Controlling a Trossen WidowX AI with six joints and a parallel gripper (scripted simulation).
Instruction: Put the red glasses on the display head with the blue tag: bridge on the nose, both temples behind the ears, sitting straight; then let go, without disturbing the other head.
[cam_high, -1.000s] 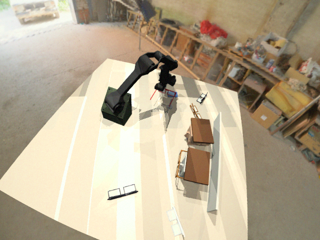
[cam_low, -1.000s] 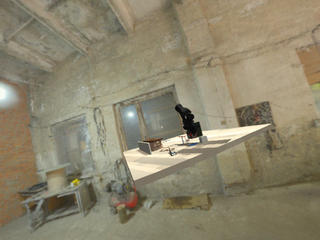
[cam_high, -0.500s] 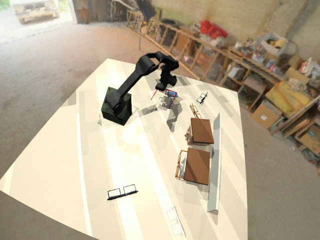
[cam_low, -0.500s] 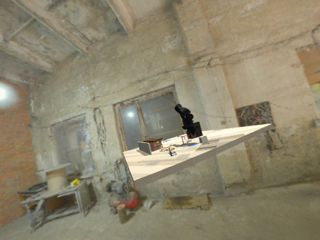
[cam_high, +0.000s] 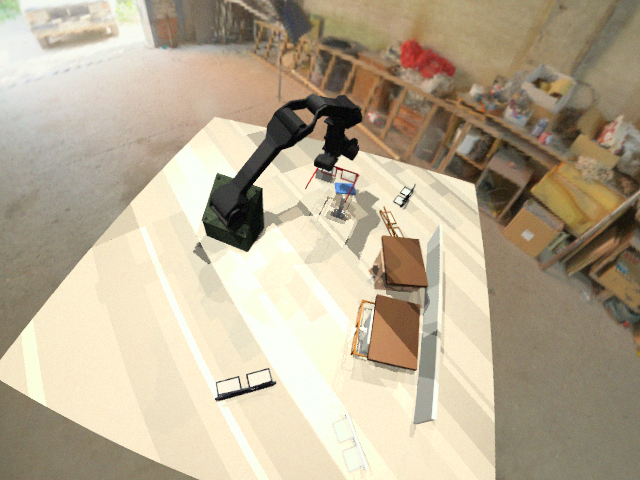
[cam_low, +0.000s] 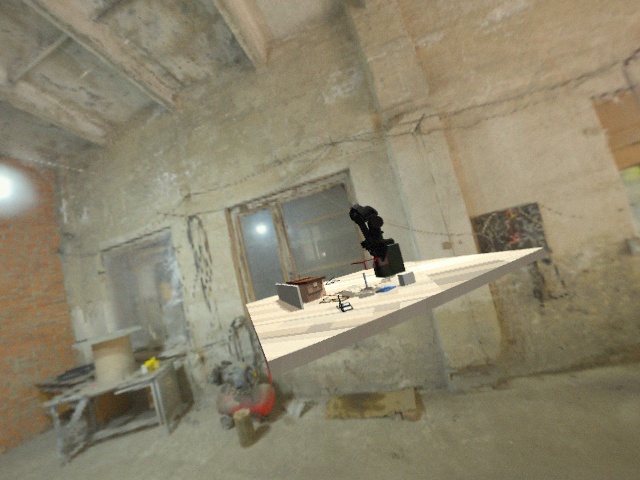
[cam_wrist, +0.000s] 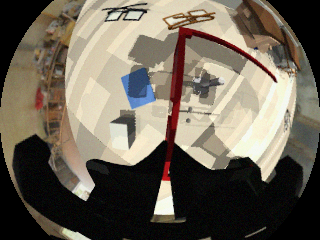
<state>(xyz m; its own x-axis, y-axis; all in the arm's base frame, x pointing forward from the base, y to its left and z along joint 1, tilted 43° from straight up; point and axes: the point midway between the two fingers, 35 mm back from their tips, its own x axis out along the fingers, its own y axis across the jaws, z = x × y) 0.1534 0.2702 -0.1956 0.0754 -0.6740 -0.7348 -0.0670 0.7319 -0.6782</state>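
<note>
Right now the grey post is 90 mm ahead of my gripper tip, 70 mm to the right of it and 90 mm below it. Round my gripper tip: blue tag (60 mm ahead, 70 mm to the left, 110 mm below); white block (50 mm behind, 90 mm to the left, 90 mm below); grey panel (480 mm ahead, 320 mm to the right, 60 mm below).
</note>
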